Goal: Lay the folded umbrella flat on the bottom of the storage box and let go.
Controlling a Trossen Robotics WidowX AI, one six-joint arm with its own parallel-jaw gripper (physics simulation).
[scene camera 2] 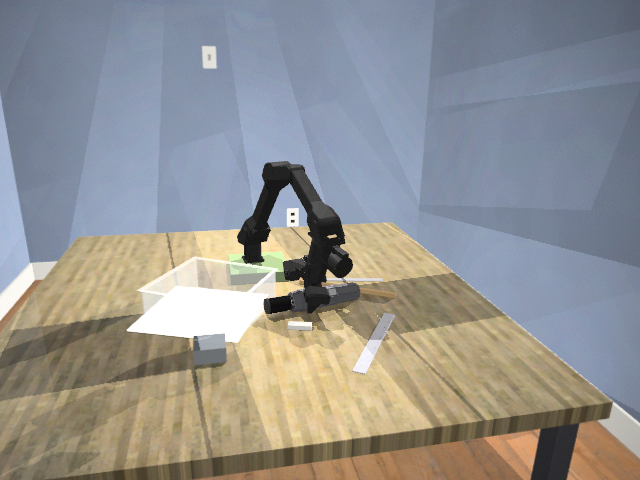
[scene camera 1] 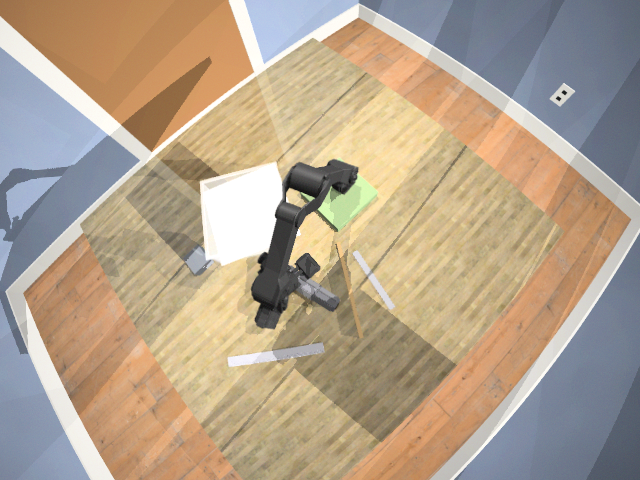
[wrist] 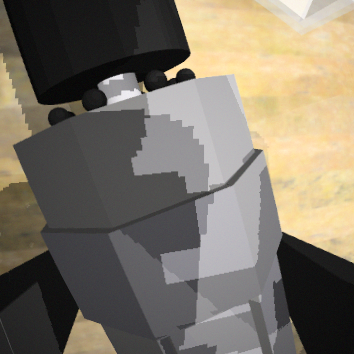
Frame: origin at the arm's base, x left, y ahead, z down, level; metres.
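Seen in the pictures: gripper, between the fingertips: (scene camera 2: 307, 305) (wrist: 179, 243); arm's base, origin of its link: (scene camera 2: 253, 259) (scene camera 1: 342, 182).
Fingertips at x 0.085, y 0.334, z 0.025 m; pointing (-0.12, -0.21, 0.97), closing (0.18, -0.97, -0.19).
Note:
Offsets run from my fingertips to a thing's top centre.
The folded umbrella {dx +0.015, dy +0.001, dz -0.049 m} (scene camera 1: 323, 297) (scene camera 2: 346, 292) (wrist: 230, 220), grey with a black handle, lies on its side on the table, to the right of the storage box in the second scene view. My gripper (scene camera 2: 316, 298) points down over it. In the wrist view the black fingers stand against both sides of its grey body, shut on it near the handle end. The arm hides the fingers and the handle in the first scene view. The storage box {dx -0.252, dy -0.051, dz -0.089 m} (scene camera 1: 205, 232) (scene camera 2: 260, 281) (wrist: 300, 25) has pale see-through walls, a bright white bottom and an open top.
A green slab (scene camera 1: 366, 197) (scene camera 2: 276, 258) is at the arm's base. A grey block {dx -0.288, dy +0.168, dz -0.028 m} (scene camera 1: 197, 260) (scene camera 2: 209, 352) stands by the box. A small white block {dx -0.054, dy +0.104, dz -0.004 m} (scene camera 2: 299, 326), two pale strips {dx +0.186, dy -0.151, dz +0.006 m} (scene camera 1: 373, 280) {dx +0.105, dy +0.219, dz +0.006 m} (scene camera 2: 374, 343) and a wooden stick {dx +0.148, dy -0.082, dz -0.004 m} (scene camera 1: 349, 291) (scene camera 2: 379, 292) lie around the umbrella.

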